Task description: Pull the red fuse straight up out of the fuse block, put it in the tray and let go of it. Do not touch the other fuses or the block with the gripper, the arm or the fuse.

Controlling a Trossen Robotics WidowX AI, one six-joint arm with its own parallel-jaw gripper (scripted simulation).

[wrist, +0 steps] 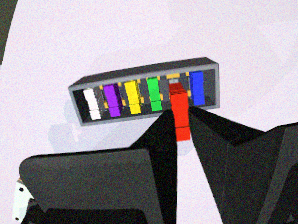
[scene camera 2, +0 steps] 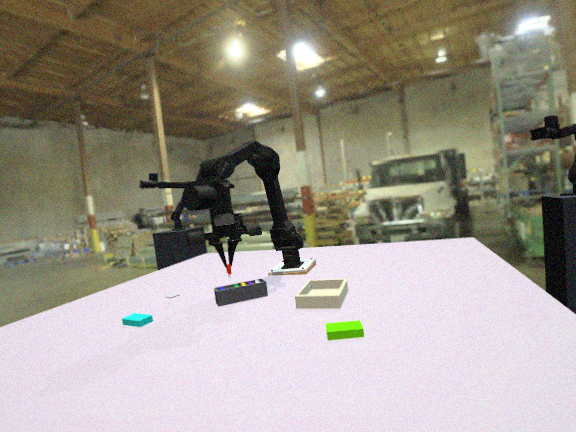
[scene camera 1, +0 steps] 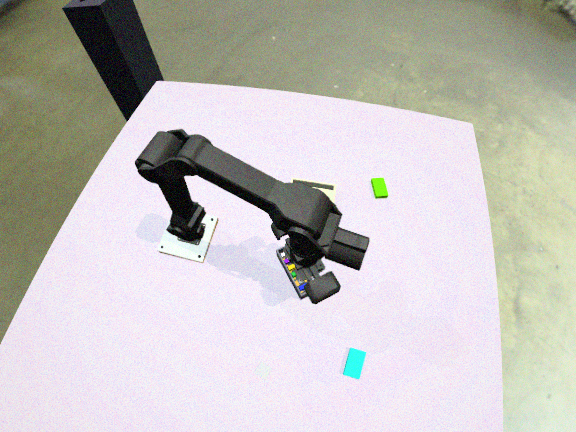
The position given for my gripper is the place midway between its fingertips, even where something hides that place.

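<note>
My gripper (scene camera 2: 228,266) (wrist: 180,115) (scene camera 1: 302,269) carries a red fuse (wrist: 178,98). Scene camera 1 misses the red fuse, hidden by my gripper.
</note>
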